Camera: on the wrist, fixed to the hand. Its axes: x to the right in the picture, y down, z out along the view.
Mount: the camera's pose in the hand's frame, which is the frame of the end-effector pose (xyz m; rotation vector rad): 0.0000 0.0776 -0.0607 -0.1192 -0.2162 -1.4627
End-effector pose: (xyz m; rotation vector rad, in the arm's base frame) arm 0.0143 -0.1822 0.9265 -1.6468 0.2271 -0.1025
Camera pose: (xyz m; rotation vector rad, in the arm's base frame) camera -0.0047 -0.2472 0.8549 -1.6112 -1.1860 -1.0059
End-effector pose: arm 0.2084 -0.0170 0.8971 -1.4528 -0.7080 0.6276
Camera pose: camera 0.2574 -0.0543 0.8202 -0.6307 -1.7040 -0.4219
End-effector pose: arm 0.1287 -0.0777 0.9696 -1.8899 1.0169 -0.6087
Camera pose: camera 0.0526 -0.1277 0.9320 -2.5189 -0.6713 -1.0757
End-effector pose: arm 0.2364 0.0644 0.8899 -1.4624 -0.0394 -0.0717
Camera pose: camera 0.2410 0.0123 0.8064 -1.2732 -1.2867 -1.1052
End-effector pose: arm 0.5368 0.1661 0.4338 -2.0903 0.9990 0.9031
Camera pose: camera 0.4910 0.0801 0.4481 -2.0275 -0.7384 0.3403
